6 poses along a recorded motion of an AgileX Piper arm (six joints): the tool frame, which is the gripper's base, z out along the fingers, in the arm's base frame.
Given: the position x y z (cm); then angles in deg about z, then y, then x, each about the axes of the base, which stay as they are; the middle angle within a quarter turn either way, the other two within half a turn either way.
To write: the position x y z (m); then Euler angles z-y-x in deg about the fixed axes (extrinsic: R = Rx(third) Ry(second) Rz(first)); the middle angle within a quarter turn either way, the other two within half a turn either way. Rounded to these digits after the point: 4 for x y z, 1 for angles.
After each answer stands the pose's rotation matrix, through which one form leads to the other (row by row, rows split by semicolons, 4 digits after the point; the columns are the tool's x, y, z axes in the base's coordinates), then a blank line. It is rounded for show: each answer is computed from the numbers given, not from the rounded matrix.
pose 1, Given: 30.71, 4.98, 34.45, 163.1, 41.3, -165.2
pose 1, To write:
0.3071, 0.0498, 0.3445, 163.1, 41.3, -165.2
-0.7188 -0.2184 0.6600; -0.1197 0.9741 0.1919; -0.6848 0.0589 -0.7263

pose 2, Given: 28.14, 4.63, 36.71, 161.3, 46.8, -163.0
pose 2, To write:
0.2814, 0.0463, 0.3671, 161.3, 46.8, -163.0
-0.6484 -0.2195 0.7290; -0.1047 0.9742 0.2001; -0.7541 0.0534 -0.6546

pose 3, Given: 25.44, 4.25, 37.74, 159.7, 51.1, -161.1
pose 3, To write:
0.2544, 0.0425, 0.3774, 159.7, 51.1, -161.1
-0.5890 -0.2179 0.7782; -0.0918 0.9748 0.2034; -0.8029 0.0484 -0.5941

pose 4, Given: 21.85, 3.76, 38.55, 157.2, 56.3, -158.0
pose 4, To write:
0.2185, 0.0376, 0.3855, 157.2, 56.3, -158.0
-0.5115 -0.2150 0.8320; -0.0720 0.9755 0.2078; -0.8563 0.0464 -0.5144

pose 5, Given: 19.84, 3.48, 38.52, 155.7, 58.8, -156.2
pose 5, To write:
0.1984, 0.0348, 0.3852, 155.7, 58.8, -156.2
-0.4721 -0.2132 0.8554; -0.0619 0.9759 0.2090; -0.8794 0.0457 -0.4740

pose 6, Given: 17.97, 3.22, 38.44, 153.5, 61.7, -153.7
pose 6, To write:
0.1797, 0.0322, 0.3844, 153.5, 61.7, -153.7
-0.4243 -0.2115 0.8805; -0.0509 0.9764 0.2101; -0.9041 0.0443 -0.4250

